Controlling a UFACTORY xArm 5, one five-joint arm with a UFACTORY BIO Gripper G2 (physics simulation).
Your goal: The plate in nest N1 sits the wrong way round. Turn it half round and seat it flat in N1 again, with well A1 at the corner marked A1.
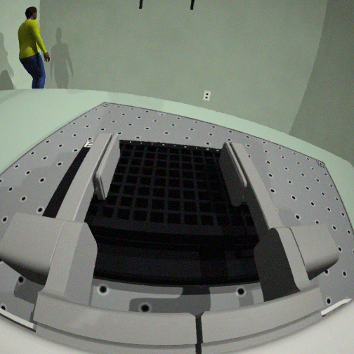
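Observation:
The black plate (172, 204) with its grid of square wells lies level in the black nest (175, 270), whose front part shows below it. A small white label stands at the back left corner, partly hidden by the left finger; well A1 cannot be made out. My gripper (171, 171) is shut to a narrow span with nothing between its finger pads. The two fingers stand over the plate, inside its left and right edges, and hide parts of both sides. A dark strip of the plate's left side shows outside the left finger.
A grey board (300, 185) with rows of holes surrounds the nest. It lies on a pale green table (30, 120). Behind are a green wall with a socket (207, 95) and a standing person (33, 42) in a yellow top at the far left.

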